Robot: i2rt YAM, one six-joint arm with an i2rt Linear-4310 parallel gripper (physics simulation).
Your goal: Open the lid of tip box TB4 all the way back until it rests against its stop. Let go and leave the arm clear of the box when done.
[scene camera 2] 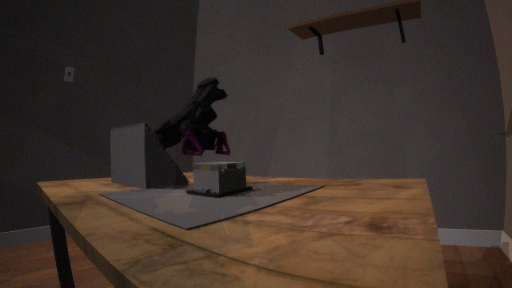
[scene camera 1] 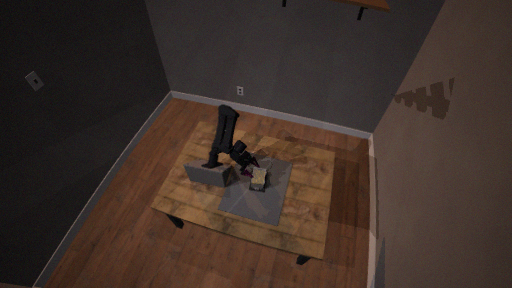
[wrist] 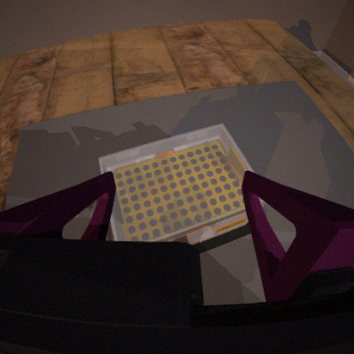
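Where they show: gripper, between the fingertips: [scene camera 2: 216, 153] [scene camera 1: 256, 172] [wrist: 178, 178]; arm's base, origin of its link: [scene camera 2: 150, 154] [scene camera 1: 212, 165].
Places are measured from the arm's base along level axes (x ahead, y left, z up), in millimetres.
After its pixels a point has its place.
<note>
The tip box [scene camera 1: 258, 179] @(x 325, y 10, z -24 mm) [scene camera 2: 220, 178] @(x 366, y -7, z -58 mm) [wrist: 175, 192] @(x 303, y 45, z -24 mm) stands upright on the grey mat, on a thin dark base. Its clear lid [wrist: 162, 145] @(x 350, y 47, z -24 mm) lies closed over a yellow rack with rows of round holes. A yellow strip shows on the box's side facing the gripper in the wrist view. No label reading TB4 can be read. My gripper [scene camera 1: 252, 169] @(x 300, y 43, z 2 mm) [scene camera 2: 206, 150] @(x 300, y 43, z 2 mm) [wrist: 178, 178] @(x 300, y 43, z 2 mm) is open and empty, with magenta fingers spread wide. It hangs above the box and a little to the arm's side, touching nothing. The fingers hide parts of the box's sides in the wrist view.
The grey mat [scene camera 1: 250, 206] @(x 325, y -158, z -102 mm) [scene camera 2: 190, 217] @(x 481, y -190, z -101 mm) [wrist: 60, 120] @(x 504, y 197, z -102 mm) lies on the wooden table [scene camera 1: 310, 215] @(x 716, y -101, z -104 mm) [scene camera 2: 340, 230] @(x 704, y -119, z -105 mm) [wrist: 135, 65] @(x 636, y 63, z -104 mm). A grey wedge-shaped block [scene camera 1: 205, 176] @(x -7, y -97, z 4 mm) [scene camera 2: 129, 157] @(x 15, y -94, z -9 mm) stands by the arm's base, left of the box. A shelf [scene camera 2: 357, 19] is fixed high on the back wall.
</note>
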